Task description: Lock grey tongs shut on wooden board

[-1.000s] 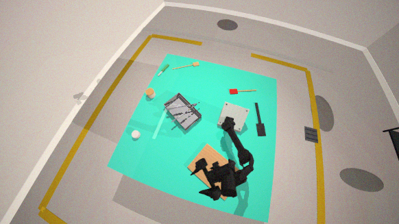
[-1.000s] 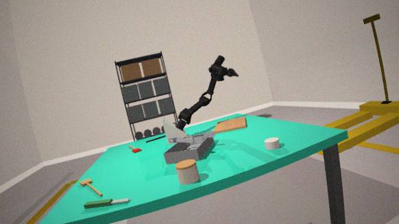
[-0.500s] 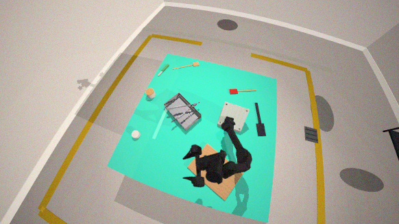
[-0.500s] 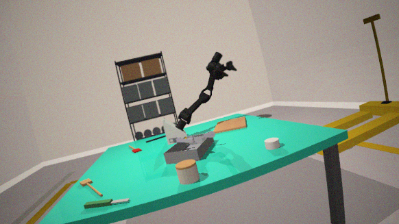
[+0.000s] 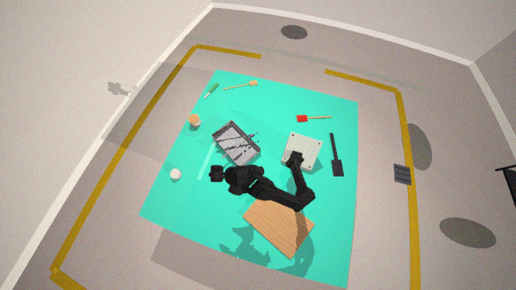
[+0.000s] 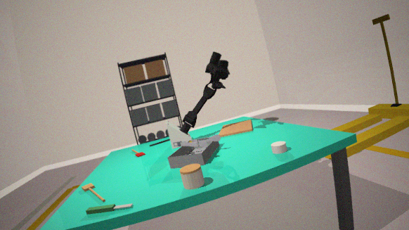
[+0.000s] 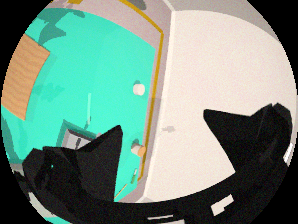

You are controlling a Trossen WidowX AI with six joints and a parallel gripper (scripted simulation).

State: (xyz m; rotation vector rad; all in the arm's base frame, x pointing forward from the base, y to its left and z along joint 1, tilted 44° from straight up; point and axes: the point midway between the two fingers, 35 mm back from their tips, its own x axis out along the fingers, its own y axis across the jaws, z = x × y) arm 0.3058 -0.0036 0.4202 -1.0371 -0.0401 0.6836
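Now: the grey roasting tin 330 mm below my gripper tip, 280 mm to the right of it and 70 mm ahead of it. Also, from my gripper tip: wooden board 350 mm below, 340 mm behind, 100 mm to the left; black spatula 620 mm behind, 410 mm to the right, 350 mm below; white puck 370 mm ahead, 340 mm below, 50 mm to the left.
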